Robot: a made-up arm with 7 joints. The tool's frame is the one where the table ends. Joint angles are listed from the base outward.
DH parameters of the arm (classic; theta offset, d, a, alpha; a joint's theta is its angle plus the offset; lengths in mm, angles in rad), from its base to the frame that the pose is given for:
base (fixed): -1.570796 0 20 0
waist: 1.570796 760 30 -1.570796
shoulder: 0 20 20 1.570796
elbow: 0 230 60 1.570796
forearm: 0 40 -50 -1.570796
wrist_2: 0 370 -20 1.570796
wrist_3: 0 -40 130 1.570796
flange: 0 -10 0 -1.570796
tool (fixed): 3.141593 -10 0 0
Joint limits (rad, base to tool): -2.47..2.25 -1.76..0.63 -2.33..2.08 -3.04..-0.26 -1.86..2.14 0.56..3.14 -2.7..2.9
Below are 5 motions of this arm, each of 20 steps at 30 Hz.
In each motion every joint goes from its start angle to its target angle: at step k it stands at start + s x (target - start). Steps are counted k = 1, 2, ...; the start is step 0. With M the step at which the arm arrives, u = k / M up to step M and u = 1 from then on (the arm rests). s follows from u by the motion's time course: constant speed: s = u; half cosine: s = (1 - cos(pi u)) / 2; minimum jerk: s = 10 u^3 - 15 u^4 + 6 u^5.
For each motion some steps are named. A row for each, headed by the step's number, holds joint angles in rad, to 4 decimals.
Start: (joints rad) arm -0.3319 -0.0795 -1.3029 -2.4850 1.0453 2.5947 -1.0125
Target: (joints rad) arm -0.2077 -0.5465 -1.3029 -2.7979 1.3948 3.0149 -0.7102
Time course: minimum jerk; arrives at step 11
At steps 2, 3, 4, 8, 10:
2: -0.3263 -0.1005 -1.3029 -2.4991 1.0610 2.6136 -0.9989
3: -0.3159 -0.1397 -1.3029 -2.5253 1.0904 2.6489 -0.9735
4: -0.3000 -0.1994 -1.3029 -2.5653 1.1350 2.7026 -0.9349
8: -0.2237 -0.4863 -1.3029 -2.7576 1.3497 2.9607 -0.7492
10: -0.2085 -0.5435 -1.3029 -2.7959 1.3925 3.0122 -0.7122

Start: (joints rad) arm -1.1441 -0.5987 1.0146 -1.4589 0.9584 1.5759 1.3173
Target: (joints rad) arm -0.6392 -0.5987 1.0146 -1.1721 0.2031 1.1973 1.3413
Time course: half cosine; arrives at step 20
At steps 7, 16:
7: -1.0063 -0.5987 1.0146 -1.3806 0.7522 1.4725 1.3239
16: -0.6874 -0.5987 1.0146 -1.1995 0.2752 1.2335 1.3390

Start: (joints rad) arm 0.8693 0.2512 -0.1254 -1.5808 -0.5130 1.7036 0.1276
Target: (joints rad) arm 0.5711 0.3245 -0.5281 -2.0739 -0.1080 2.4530 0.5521
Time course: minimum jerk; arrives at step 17
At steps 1, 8, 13, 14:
1: 0.8687 0.2513 -0.1261 -1.5817 -0.5122 1.7050 0.1284
8: 0.7366 0.2838 -0.3046 -1.8002 -0.3328 2.0371 0.3165
13: 0.5975 0.3180 -0.4924 -2.0302 -0.1439 2.3866 0.5145
14: 0.5835 0.3215 -0.5114 -2.0535 -0.1248 2.4219 0.5345

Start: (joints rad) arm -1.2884 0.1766 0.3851 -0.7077 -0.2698 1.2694 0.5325
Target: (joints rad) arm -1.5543 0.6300 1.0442 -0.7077 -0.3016 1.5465 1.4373
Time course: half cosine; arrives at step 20
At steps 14, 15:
14: -1.4995 0.5366 0.9084 -0.7077 -0.2950 1.4894 1.2508
15: -1.5154 0.5636 0.9477 -0.7077 -0.2969 1.5059 1.3048

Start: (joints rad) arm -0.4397 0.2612 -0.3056 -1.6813 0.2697 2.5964 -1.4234
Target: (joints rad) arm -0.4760 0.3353 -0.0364 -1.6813 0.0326 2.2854 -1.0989
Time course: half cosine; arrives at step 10
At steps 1, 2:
1: -0.4406 0.2630 -0.2990 -1.6813 0.2639 2.5888 -1.4155
2: -0.4432 0.2683 -0.2799 -1.6813 0.2471 2.5667 -1.3924

